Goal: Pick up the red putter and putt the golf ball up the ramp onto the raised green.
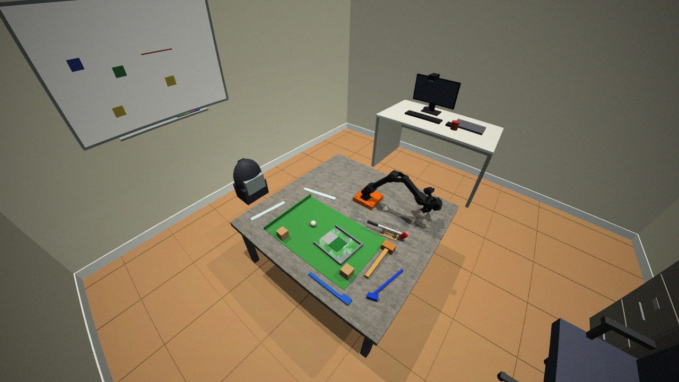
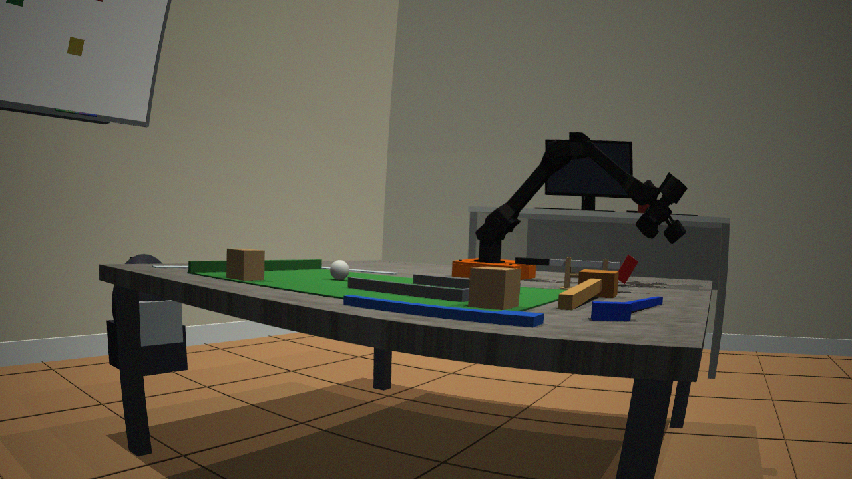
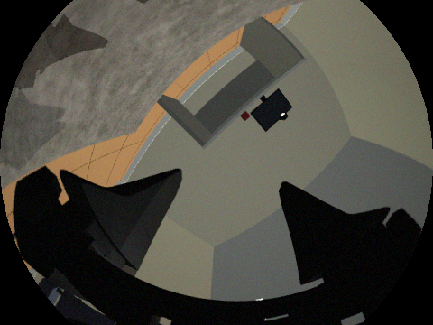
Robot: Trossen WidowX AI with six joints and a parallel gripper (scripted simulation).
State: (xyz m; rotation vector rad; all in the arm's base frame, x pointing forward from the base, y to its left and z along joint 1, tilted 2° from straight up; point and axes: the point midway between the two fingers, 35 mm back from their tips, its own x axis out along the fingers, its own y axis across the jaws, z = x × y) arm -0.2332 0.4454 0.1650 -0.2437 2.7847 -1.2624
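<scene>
The red putter lies 42 cm ahead of my gripper tip, 11 cm to the right of it and 15 cm below it. The rest, counted from my gripper tip: wooden rack (42 cm ahead, 9 cm to the right, 17 cm below); then green mat (74 cm ahead, 41 cm to the right, 20 cm below); then blue putter (74 cm ahead, 13 cm to the left, 19 cm below).
</scene>
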